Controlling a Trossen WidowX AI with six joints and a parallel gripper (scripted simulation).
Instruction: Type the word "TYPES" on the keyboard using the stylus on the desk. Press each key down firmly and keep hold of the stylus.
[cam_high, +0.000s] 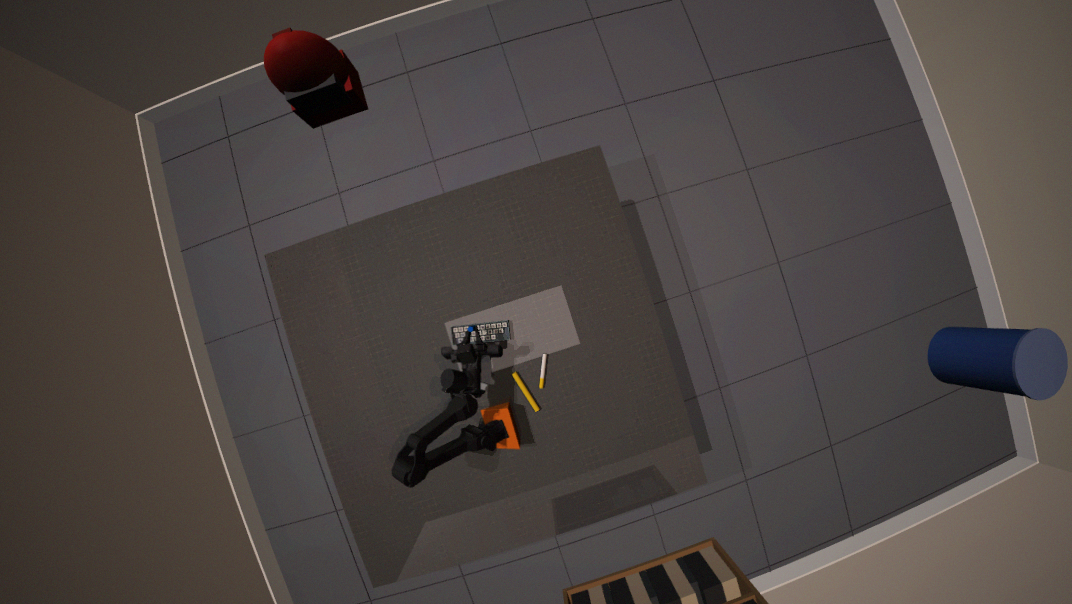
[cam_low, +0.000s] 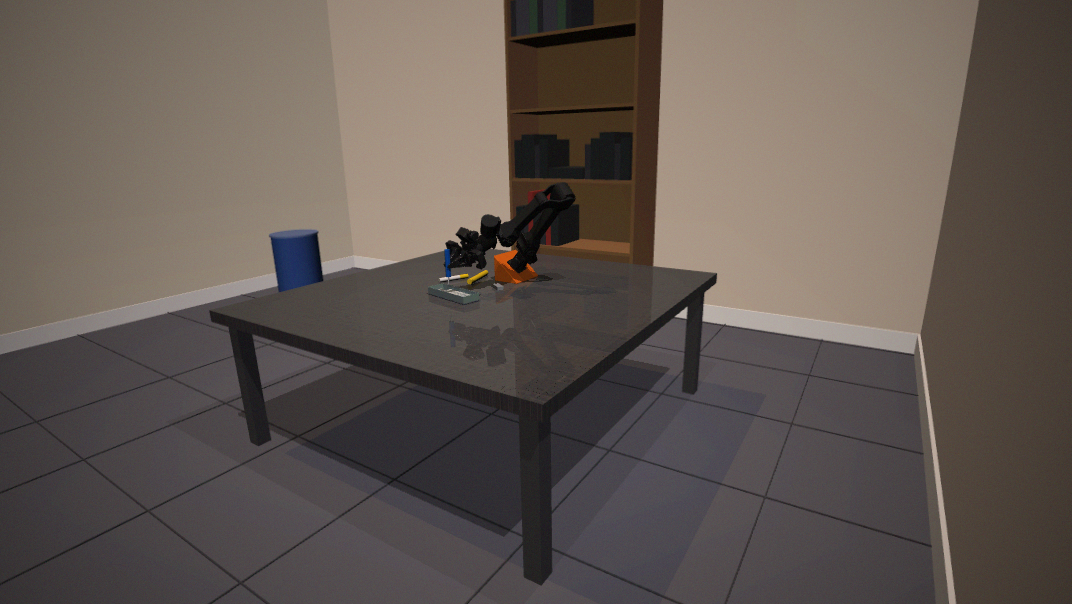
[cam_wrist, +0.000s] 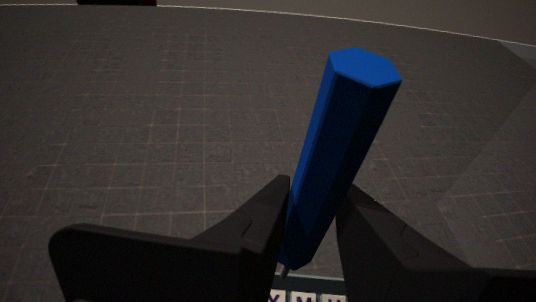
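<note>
Right now my gripper tip is 6 cm above the grey tip and 1 cm past it. The rest, counted from my gripper tip: white pen 25 cm behind, 15 cm to the right, 11 cm below; small grey block 20 cm behind, 11 cm below, 7 cm to the left; blue stylus 2 cm below, 1 cm behind.
</note>
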